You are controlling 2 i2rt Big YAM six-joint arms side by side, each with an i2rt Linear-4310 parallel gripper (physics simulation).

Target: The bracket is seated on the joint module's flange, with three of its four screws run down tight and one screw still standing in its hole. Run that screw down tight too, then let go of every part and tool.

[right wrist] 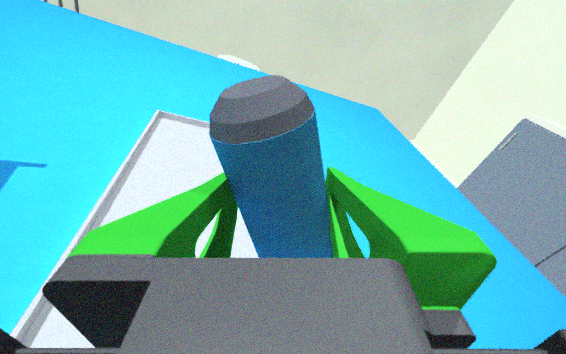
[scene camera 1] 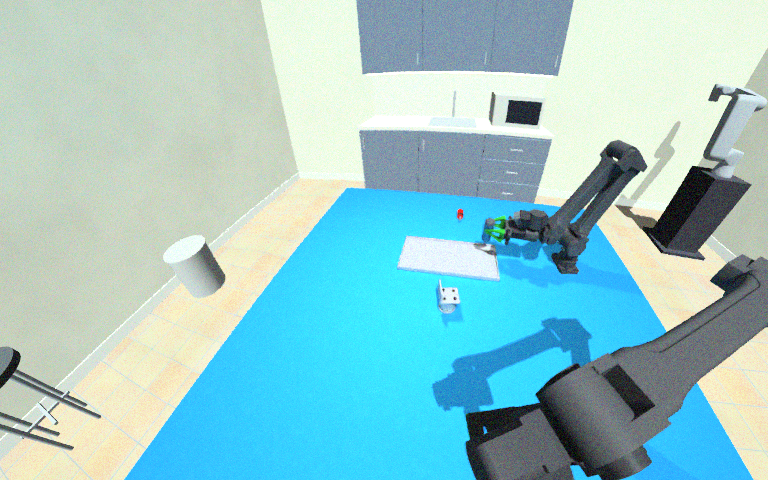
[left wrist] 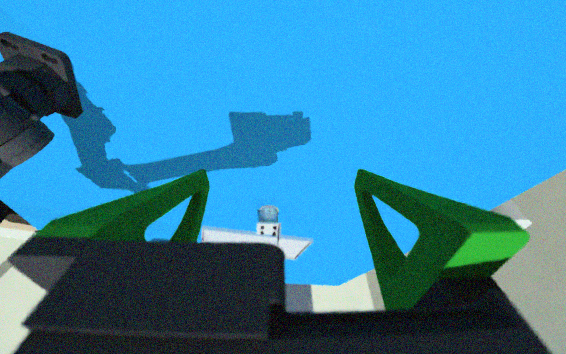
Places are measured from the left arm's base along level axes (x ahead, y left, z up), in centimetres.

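Pixels of known places: left gripper, between the fingertips: (left wrist: 281,177); right gripper, between the fingertips: (right wrist: 282,177) (scene camera 1: 485,226); left arm's base, origin of its link: (left wrist: 47,77); right arm's base, origin of its link: (scene camera 1: 563,264).
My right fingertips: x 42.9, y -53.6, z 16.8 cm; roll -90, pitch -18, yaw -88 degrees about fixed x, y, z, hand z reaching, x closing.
Ahead of a thing's pixels: the offset from my right fingertips to its top centre. Level surfaces: height alone.
The white bracket (scene camera 1: 450,292) (left wrist: 273,227) sits on the joint module @[dx +7.2, dy +31.1, dz -10.4 cm] (scene camera 1: 446,308) (left wrist: 268,214), in front of the tray in the scene view. Several dark screw heads show on its top; which one stands higher is too small to tell. My right gripper (scene camera 1: 496,229) (right wrist: 282,177) is shut on a thick blue tool with a dark grey cap (right wrist: 262,110), held leaning between the fingers near the tray's right back corner; its lower end is hidden in the right wrist view. My left gripper (left wrist: 281,177) is open and empty, well away from the bracket; its fingers do not show in the scene view.
A shallow white tray @[dx +12.4, dy +4.7, dz -15.2 cm] (scene camera 1: 430,257) (left wrist: 295,248) (right wrist: 150,165) lies on the blue mat @[dz -16.8 cm] (scene camera 1: 317,316), with a dark shadow at its right back corner. A small red object @[dx +13.4, dy -28.7, dz -13.4 cm] (scene camera 1: 459,213) lies behind it. The left arm spans the lower right of the scene view.
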